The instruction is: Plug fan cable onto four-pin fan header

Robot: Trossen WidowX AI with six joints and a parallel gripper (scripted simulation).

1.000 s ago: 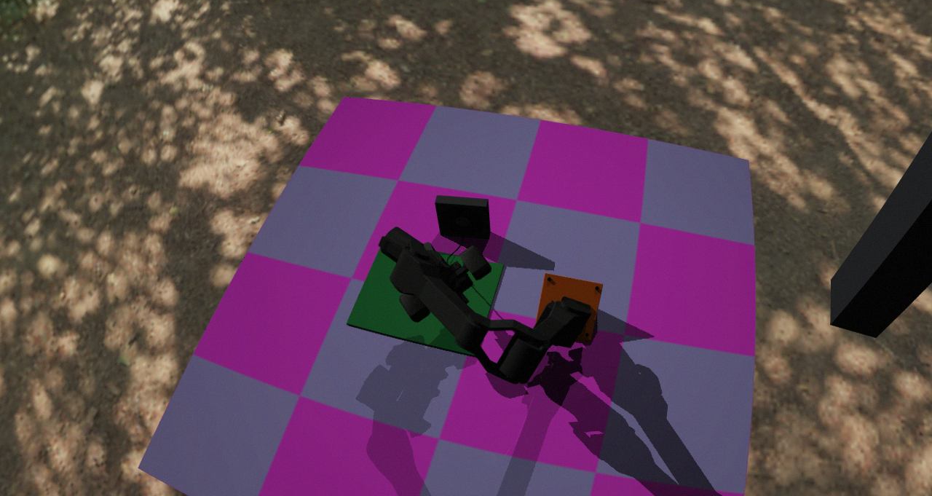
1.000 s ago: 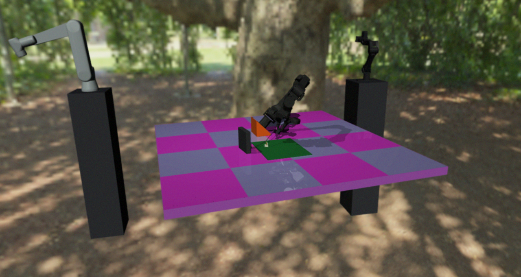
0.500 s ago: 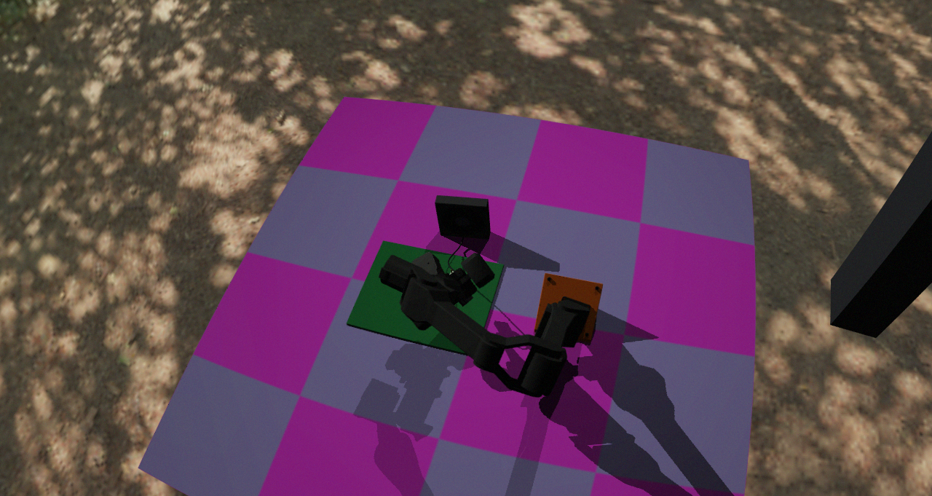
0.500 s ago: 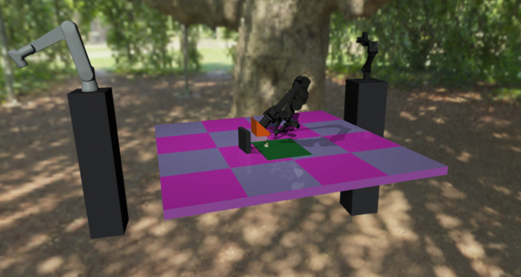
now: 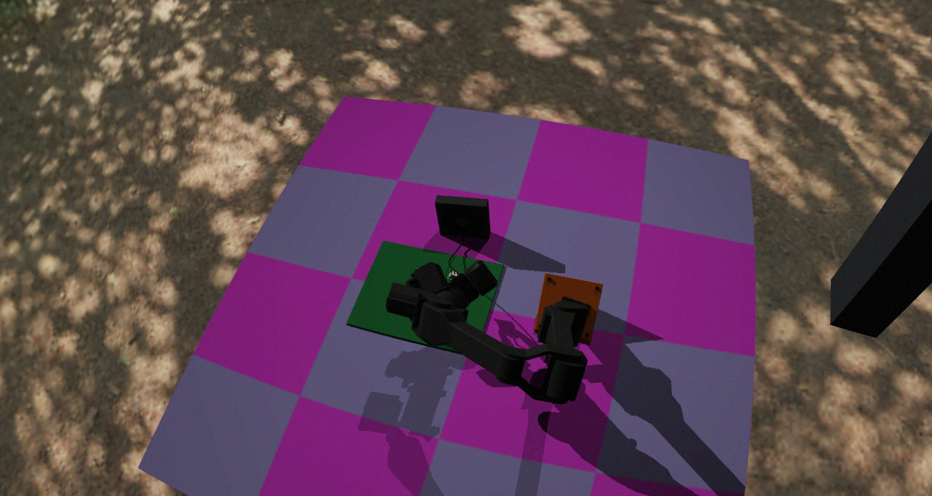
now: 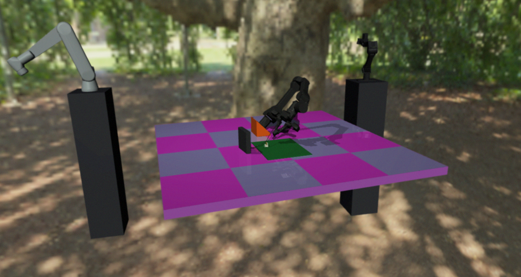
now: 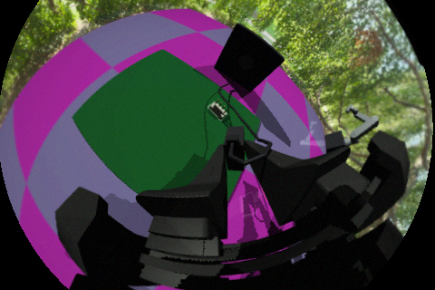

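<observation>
The green board lies 90 mm ahead of my gripper tip and 80 mm below it. Also, from my gripper tip: black fan (190 mm to the right, 70 mm ahead, 10 mm below); black plug (10 mm below, 10 mm behind).
</observation>
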